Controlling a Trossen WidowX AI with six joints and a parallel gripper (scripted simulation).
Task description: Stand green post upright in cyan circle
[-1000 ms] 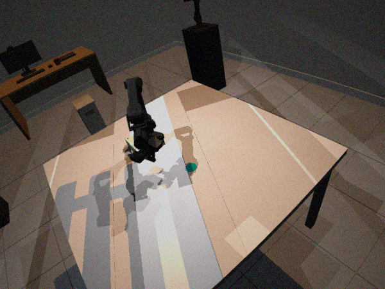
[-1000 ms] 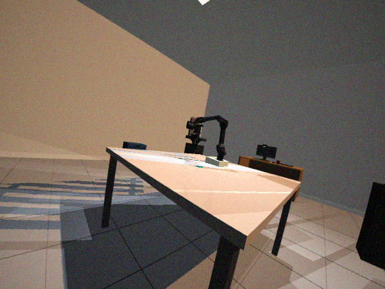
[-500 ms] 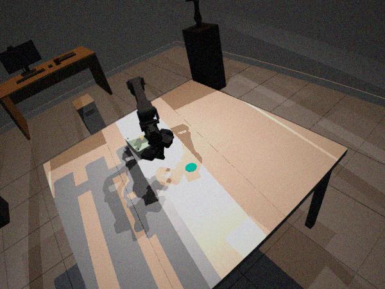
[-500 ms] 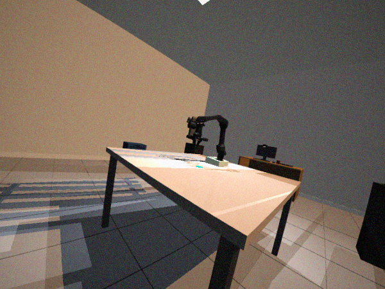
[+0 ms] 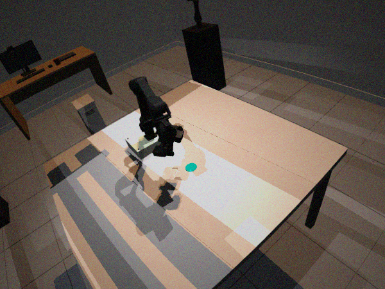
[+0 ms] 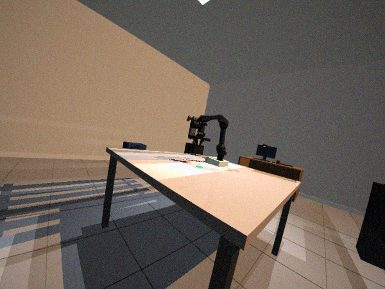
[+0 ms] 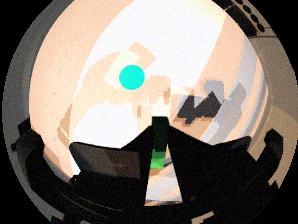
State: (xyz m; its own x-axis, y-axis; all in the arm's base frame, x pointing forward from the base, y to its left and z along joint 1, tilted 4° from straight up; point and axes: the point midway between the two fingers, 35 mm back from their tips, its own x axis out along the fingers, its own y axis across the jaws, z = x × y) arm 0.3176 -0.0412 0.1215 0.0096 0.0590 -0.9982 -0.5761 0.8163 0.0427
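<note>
My gripper tip is 14 cm above the cyan circle, 7 cm to the right of it and 2 cm short of it. Also, from my gripper tip: green post 2 cm behind, 1 cm to the right.
</note>
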